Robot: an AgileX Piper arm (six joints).
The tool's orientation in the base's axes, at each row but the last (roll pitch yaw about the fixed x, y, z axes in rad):
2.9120, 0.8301, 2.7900
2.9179, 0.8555, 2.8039
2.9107, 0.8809, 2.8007
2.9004, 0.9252, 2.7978
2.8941, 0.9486, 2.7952
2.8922, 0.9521, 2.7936
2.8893, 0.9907, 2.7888
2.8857, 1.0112, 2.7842
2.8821, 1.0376, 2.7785
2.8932, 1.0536, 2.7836
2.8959, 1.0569, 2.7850
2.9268, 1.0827, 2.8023
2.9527, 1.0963, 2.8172
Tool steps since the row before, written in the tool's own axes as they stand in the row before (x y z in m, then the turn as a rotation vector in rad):
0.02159, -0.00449, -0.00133, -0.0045, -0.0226, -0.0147
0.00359, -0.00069, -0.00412, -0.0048, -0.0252, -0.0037
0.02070, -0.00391, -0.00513, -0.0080, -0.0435, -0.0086
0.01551, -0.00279, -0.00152, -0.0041, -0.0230, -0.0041
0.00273, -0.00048, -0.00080, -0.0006, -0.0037, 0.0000
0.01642, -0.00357, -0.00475, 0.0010, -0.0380, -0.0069
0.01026, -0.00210, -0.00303, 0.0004, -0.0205, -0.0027
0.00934, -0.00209, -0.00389, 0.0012, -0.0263, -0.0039
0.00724, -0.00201, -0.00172, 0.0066, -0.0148, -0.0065
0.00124, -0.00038, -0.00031, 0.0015, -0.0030, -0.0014
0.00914, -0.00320, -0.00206, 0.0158, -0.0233, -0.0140
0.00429, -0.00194, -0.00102, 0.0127, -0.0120, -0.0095
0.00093, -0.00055, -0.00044, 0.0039, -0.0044, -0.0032
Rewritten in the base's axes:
-0.01548, 0.00070, -0.01575, -0.0122, -0.0225, 0.0095
-0.00550, 0.00025, -0.00018, -0.0040, -0.0255, 0.0023
-0.01706, 0.00077, -0.01336, -0.0089, -0.0439, 0.0052
-0.01043, 0.00047, -0.01190, -0.0044, -0.0232, 0.0024
-0.00222, 0.00010, -0.00183, -0.0002, -0.0037, 0.0000
-0.01338, -0.00007, -0.01122, -0.0116, -0.0368, -0.0024
-0.00813, 0.00002, -0.00726, -0.0053, -0.0199, -0.0017
-0.00826, -0.00012, -0.00620, -0.0076, -0.0254, -0.0025
-0.00521, -0.00057, -0.00565, -0.0108, -0.0130, -0.0044
-0.00090, -0.00014, -0.00098, -0.0023, -0.0026, -0.0010
-0.00646, -0.00144, -0.00736, -0.0228, -0.0193, -0.0099
-0.00309, -0.00115, -0.00352, -0.0158, -0.0090, -0.0081
-0.00088, -0.00036, -0.00068, -0.0052, -0.0034, -0.0024

